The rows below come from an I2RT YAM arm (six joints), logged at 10 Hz.
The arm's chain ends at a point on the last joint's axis. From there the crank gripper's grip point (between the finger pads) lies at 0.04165 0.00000 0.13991 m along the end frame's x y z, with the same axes.
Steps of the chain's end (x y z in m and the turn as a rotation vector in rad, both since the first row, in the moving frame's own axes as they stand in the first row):
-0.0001, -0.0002, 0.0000, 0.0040, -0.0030, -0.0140
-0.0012, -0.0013, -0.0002, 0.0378, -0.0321, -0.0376
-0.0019, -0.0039, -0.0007, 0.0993, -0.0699, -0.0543
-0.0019, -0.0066, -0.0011, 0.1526, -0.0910, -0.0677
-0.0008, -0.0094, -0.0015, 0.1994, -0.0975, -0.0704
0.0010, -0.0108, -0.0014, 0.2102, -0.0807, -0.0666
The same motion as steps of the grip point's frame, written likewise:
-0.0005, -0.0013, 0.0001, 0.0040, -0.0030, -0.0140
-0.0058, -0.0081, 0.0009, 0.0378, -0.0321, -0.0376
-0.0122, -0.0199, 0.0011, 0.0993, -0.0699, -0.0543
-0.0155, -0.0305, 0.0003, 0.1526, -0.0910, -0.0677
-0.0156, -0.0399, -0.0012, 0.1994, -0.0975, -0.0704
-0.0114, -0.0427, -0.0019, 0.2102, -0.0807, -0.0666

